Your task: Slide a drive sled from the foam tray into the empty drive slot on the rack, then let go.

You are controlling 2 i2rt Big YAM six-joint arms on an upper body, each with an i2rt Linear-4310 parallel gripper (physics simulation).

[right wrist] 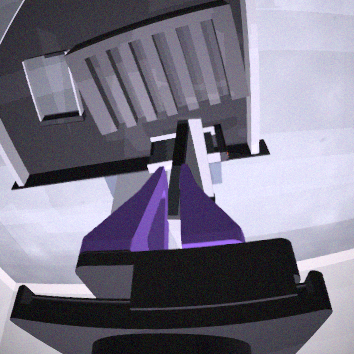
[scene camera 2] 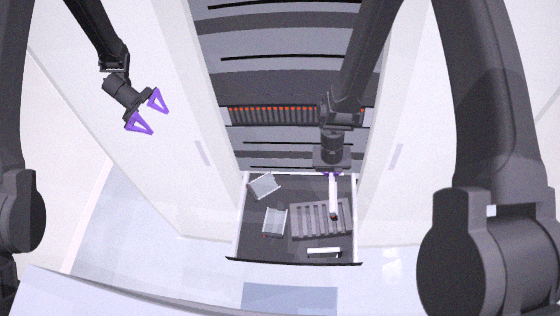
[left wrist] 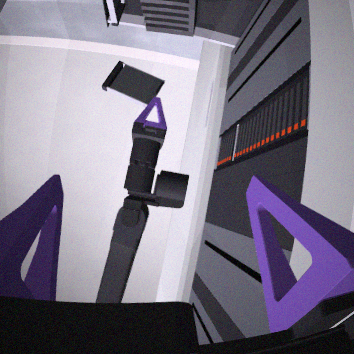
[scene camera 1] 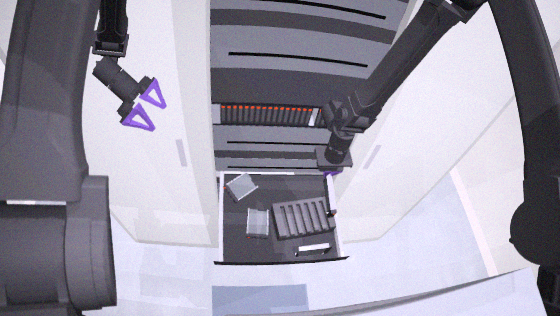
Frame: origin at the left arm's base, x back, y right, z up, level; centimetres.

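Seen in the pictures: left gripper, between the fingertips: (scene camera 2: 160, 123) (left wrist: 157, 183) (scene camera 1: 159, 118); right gripper, between the fingertips: (right wrist: 174, 172) (scene camera 2: 330, 176) (left wrist: 156, 97) (scene camera 1: 326, 175).
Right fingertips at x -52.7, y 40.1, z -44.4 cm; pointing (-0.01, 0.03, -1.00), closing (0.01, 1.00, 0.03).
Observation:
Offsets run from my right fingertips to a thing's top centre. "spot": to the spot under its first point.
My right gripper (scene camera 1: 332, 173) (scene camera 2: 332, 174) (left wrist: 156, 97) (right wrist: 174, 172) is shut on a drive sled {dx +5.8, dy +0.9, dz +2.6 cm} (scene camera 1: 330, 192) (scene camera 2: 333, 192) (left wrist: 134, 82) (right wrist: 196, 145), holding its rear end above the drawer. The slotted grey foam tray {dx +2.3, dy -2.0, dz -22.7 cm} (scene camera 1: 276, 223) (scene camera 2: 294, 223) (right wrist: 235, 82) lies below. The rack's drive row {spot: dx -17.7, dy -18.0, dz +6.6 cm} (scene camera 1: 265, 115) (scene camera 2: 272, 116) (left wrist: 272, 138) has orange-marked drives and one bright gap, the empty slot (scene camera 1: 313, 117) (left wrist: 236, 142), hidden by the right arm in scene camera 2. My left gripper (scene camera 1: 159, 118) (scene camera 2: 160, 123) is open and empty, in front of the light panel at the picture's left.
The pulled-out drawer (scene camera 1: 220, 220) (scene camera 2: 295, 262) (right wrist: 252, 100) holds two flat sleds, one tilted at the back {spot: dx -11.5, dy -24.5, dz -26.1 cm} (scene camera 1: 241, 187) (scene camera 2: 264, 186) and one beside the foam {dx +3.2, dy -18.8, dz -26.5 cm} (scene camera 1: 258, 221) (scene camera 2: 275, 221) (right wrist: 52, 85). A white-edged sled {dx +15.7, dy +0.0, dz -20.4 cm} (scene camera 1: 313, 248) (scene camera 2: 323, 251) lies near the front edge. Light panels flank the rack.

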